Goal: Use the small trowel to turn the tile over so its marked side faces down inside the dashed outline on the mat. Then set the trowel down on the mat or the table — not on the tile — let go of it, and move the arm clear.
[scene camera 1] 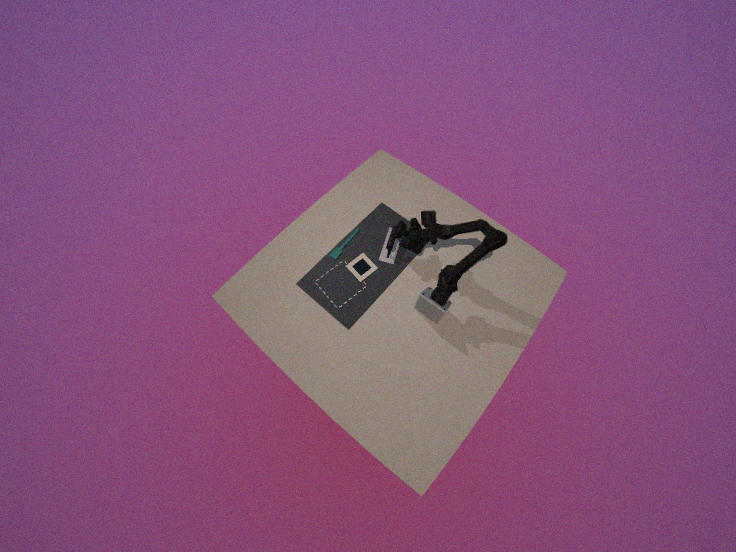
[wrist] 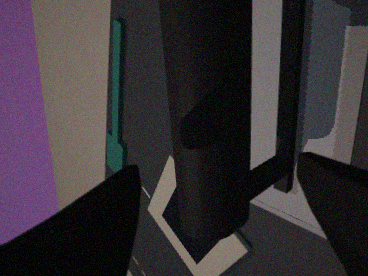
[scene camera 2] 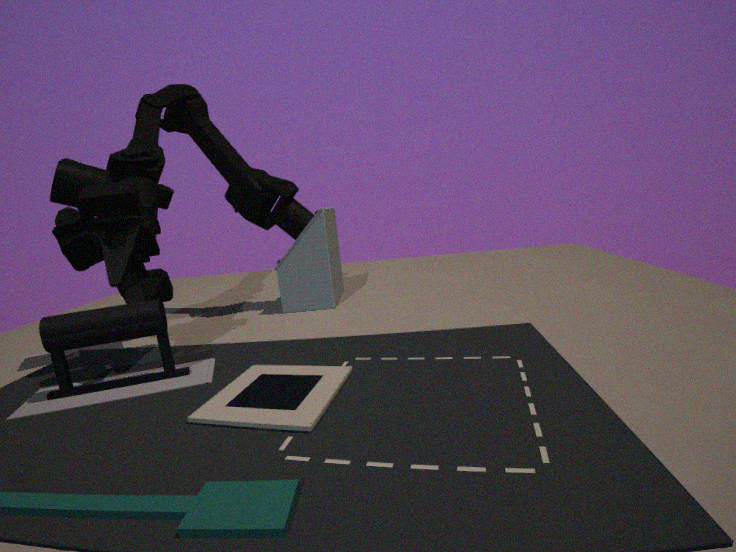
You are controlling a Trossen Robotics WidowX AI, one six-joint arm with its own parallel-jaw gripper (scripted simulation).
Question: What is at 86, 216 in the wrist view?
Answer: My gripper.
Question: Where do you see a dark mat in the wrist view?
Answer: At 146, 131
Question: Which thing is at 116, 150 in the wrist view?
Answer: A flat green tool.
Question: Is my gripper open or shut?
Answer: Open.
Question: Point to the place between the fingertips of my gripper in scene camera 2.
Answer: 125, 304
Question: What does my gripper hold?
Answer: Nothing.
